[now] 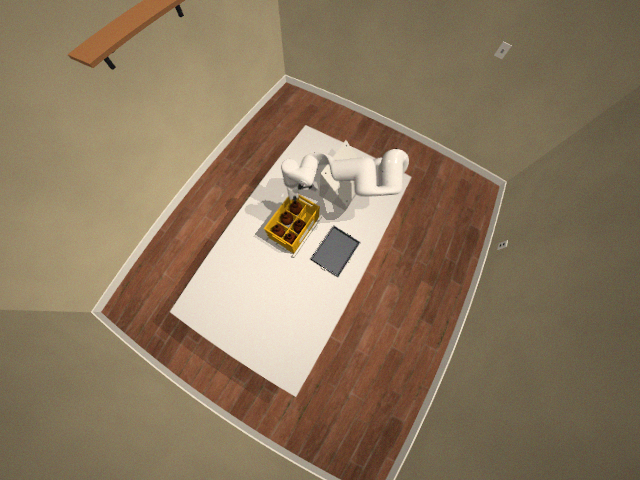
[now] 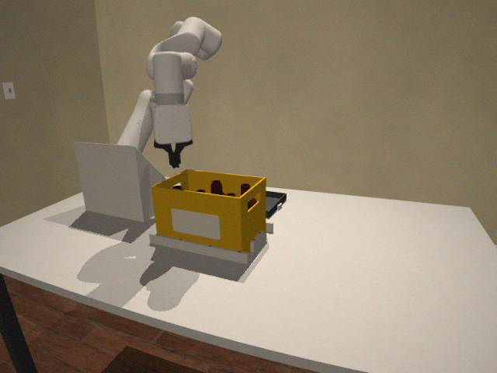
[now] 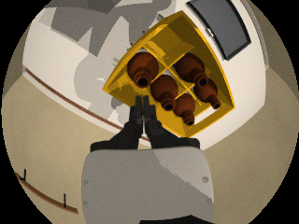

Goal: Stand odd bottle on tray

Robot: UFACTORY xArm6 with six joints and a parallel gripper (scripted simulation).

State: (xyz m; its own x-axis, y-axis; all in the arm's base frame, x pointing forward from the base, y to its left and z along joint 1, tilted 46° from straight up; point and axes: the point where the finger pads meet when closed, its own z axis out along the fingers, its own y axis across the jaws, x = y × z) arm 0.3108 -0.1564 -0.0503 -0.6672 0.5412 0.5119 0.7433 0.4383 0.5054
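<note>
Now: the glass bottle 170 mm ahead of my hand, 160 mm below it and 10 mm to the right of it. The rest, counted from my hand: yellow crate: 160 mm below, 90 mm ahead, 40 mm to the left; dark grey tray: 330 mm to the left, 230 mm below, 90 mm ahead.
</note>
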